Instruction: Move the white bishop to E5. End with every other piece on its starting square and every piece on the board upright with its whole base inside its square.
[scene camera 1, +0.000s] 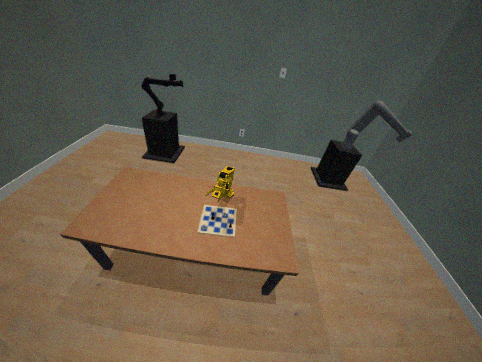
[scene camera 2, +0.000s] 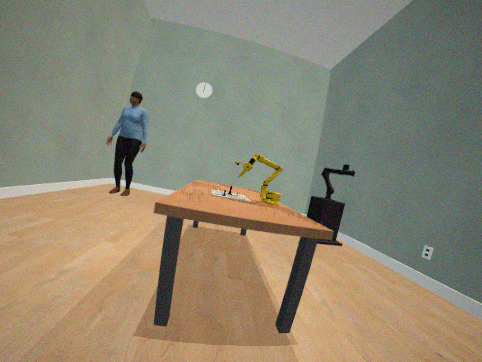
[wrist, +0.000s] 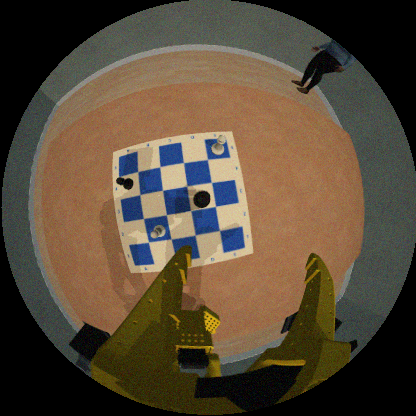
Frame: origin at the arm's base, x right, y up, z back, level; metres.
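Seen in the pictures: hand, tool point: (scene camera 1: 217, 201) (scene camera 2: 239, 176) (wrist: 190, 253); arm's base, link origin: (scene camera 1: 225, 195) (scene camera 2: 266, 203) (wrist: 190, 314).
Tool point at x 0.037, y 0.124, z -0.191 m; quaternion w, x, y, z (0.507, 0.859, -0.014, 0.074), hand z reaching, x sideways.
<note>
Offsets run from my tool point to a thing's top centre. Level surfaces: height alone.
The white bishop {dx +0.052, dy -0.075, dz -0.116 m} (scene camera 1: 204, 228) (scene camera 2: 217, 187) (wrist: 218, 148) stands upright on the blue corner square E5, its base appearing inside the square. A tall black piece {dx +0.017, dy -0.066, dz -0.035 m} (scene camera 1: 213, 216) (scene camera 2: 230, 190) (wrist: 201, 199) stands upright on D3. A small black piece {dx -0.099, dy -0.087, dz -0.076 m} (scene camera 1: 230, 225) (scene camera 2: 224, 193) (wrist: 128, 183) stands on A4, and a small white piece {dx -0.053, dy -0.087, dz +0.004 m} (scene camera 1: 225, 215) (wrist: 158, 231) stands on B2. My gripper (scene camera 1: 212, 198) (scene camera 2: 238, 169) (wrist: 250, 251) is open and empty, raised above the table near the row 1 side of the board, with a wide gap between its jaws.
The blue and white board {dx -0.021, dy -0.118, dz -0.038 m} (scene camera 1: 217, 234) (wrist: 237, 155) lies on the brown table {dy -0.124 m} (scene camera 1: 150, 220) (scene camera 2: 200, 207) (wrist: 300, 190). A black arm (scene camera 1: 161, 135) (scene camera 2: 327, 210) and a grey arm (scene camera 1: 367, 117) stand on pedestals beyond the table. A person (scene camera 2: 131, 130) (wrist: 320, 65) stands on the floor beyond the table.
</note>
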